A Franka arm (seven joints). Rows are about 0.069 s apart.
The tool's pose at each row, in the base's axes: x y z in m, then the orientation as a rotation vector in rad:
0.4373 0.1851 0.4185 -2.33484 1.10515 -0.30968
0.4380 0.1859 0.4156 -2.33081 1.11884 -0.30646
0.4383 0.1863 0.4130 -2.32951 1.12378 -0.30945
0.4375 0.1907 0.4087 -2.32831 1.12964 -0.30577
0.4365 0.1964 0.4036 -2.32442 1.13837 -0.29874
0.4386 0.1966 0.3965 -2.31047 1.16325 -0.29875
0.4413 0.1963 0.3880 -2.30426 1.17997 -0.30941
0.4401 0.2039 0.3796 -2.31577 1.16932 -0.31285
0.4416 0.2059 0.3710 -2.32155 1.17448 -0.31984
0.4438 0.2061 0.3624 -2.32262 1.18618 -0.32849
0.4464 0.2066 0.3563 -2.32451 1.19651 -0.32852
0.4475 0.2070 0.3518 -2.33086 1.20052 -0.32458
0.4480 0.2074 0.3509 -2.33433 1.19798 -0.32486
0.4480 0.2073 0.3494 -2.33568 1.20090 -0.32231
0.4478 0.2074 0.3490 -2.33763 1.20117 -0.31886
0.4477 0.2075 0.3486 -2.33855 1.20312 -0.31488
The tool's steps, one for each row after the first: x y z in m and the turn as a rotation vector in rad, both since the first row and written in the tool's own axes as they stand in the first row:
-0.0001 0.0007 0.0030 -0.00268 0.00162 0.01045
-0.0002 0.0018 0.0054 -0.00289 0.00507 0.01329
-0.0040 0.0024 0.0103 -0.00500 0.00432 0.01803
-0.0089 0.0029 0.0162 -0.00675 0.00170 0.02623
-0.0076 0.0054 0.0231 -0.00509 0.00733 0.04654
-0.0055 0.0085 0.0311 -0.00440 0.01908 0.05667
-0.0119 0.0100 0.0404 -0.00891 0.02016 0.04507
-0.0123 0.0127 0.0489 -0.01434 0.02794 0.04435
-0.0109 0.0160 0.0571 -0.01819 0.03810 0.04900
-0.0095 0.0174 0.0634 -0.02401 0.04212 0.05431
-0.0090 0.0190 0.0678 -0.03179 0.04219 0.05495
-0.0090 0.0190 0.0689 -0.03358 0.04223 0.05203
-0.0089 0.0198 0.0701 -0.03645 0.04181 0.05373
-0.0091 0.0201 0.0704 -0.03892 0.03999 0.05384
-0.0092 0.0204 0.0707 -0.04134 0.03819 0.05544

